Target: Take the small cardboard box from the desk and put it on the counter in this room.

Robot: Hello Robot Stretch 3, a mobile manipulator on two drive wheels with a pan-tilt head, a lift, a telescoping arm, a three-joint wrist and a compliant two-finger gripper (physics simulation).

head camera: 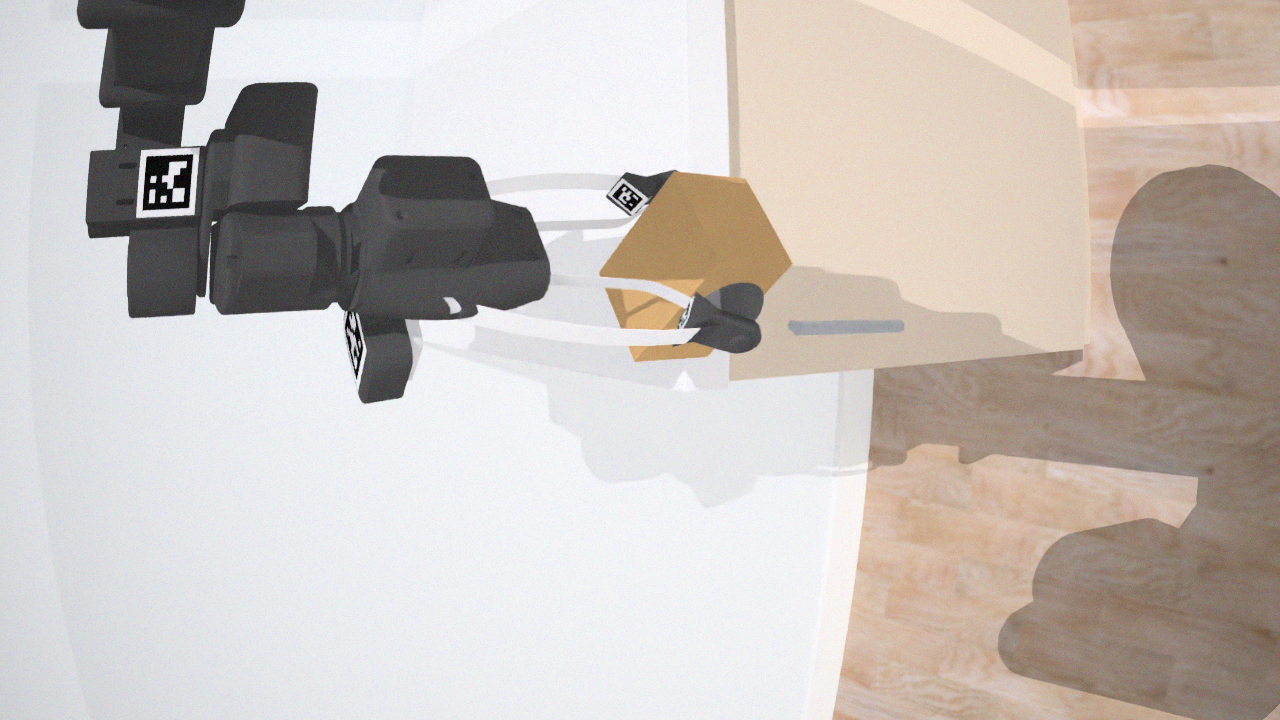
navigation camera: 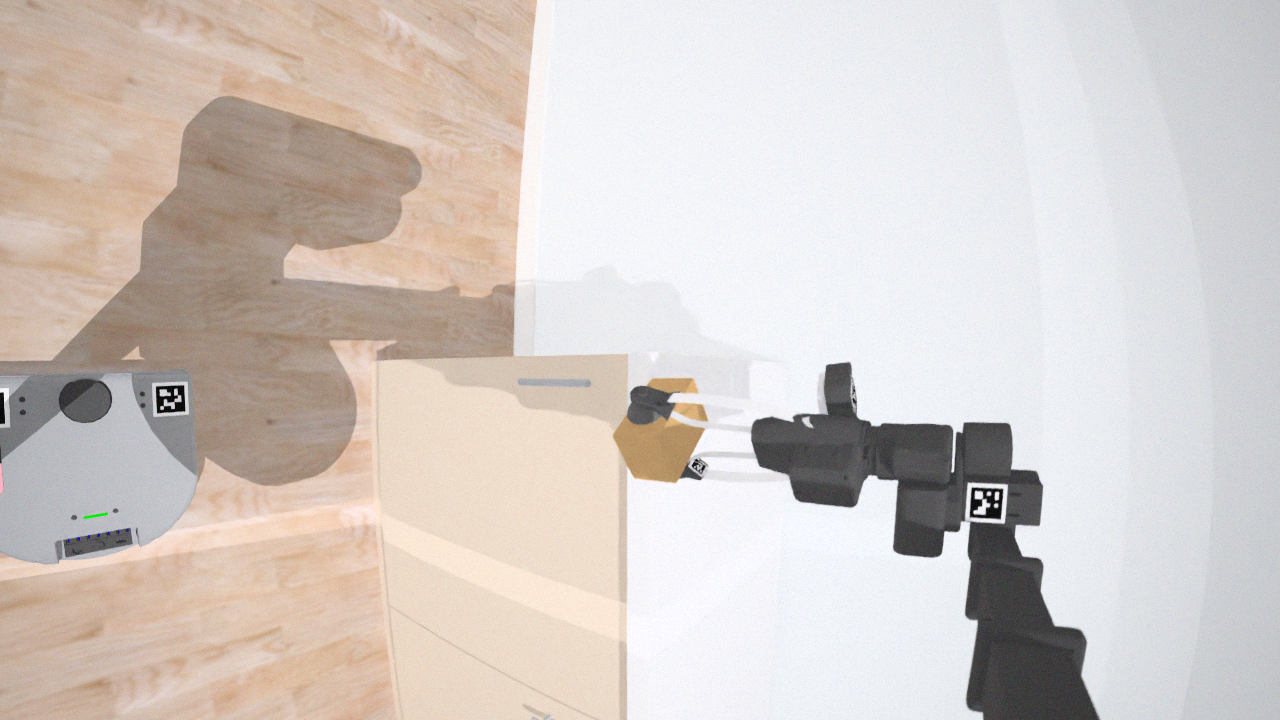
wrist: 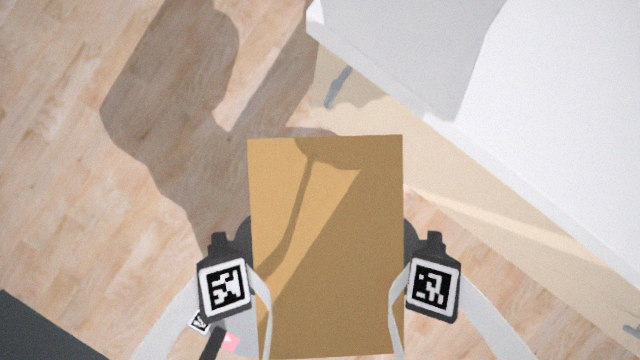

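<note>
The small cardboard box [head camera: 707,223] [navigation camera: 660,443] [wrist: 340,215] is brown and tilted in the head and navigation views. My gripper [head camera: 689,255] [navigation camera: 672,436] [wrist: 325,240] is shut on it, with one fingertip on each side. The counter shows as a white top [head camera: 581,98] [navigation camera: 693,573] [wrist: 550,125] above tan fronts. In the head and navigation views the box overlaps the line where white top meets tan front. It looks held in the air; its height over the top is hard to tell. The desk is not recognisable in these views.
Tan door fronts [head camera: 904,161] [navigation camera: 501,465] with a grey handle [head camera: 845,327] [navigation camera: 554,382] [wrist: 338,87] drop from the white top. Another wide white surface [head camera: 447,555] [navigation camera: 805,179] adjoins them. Wooden floor [head camera: 966,582] [navigation camera: 89,89] [wrist: 50,150] and my grey base [navigation camera: 107,465] lie on the other side.
</note>
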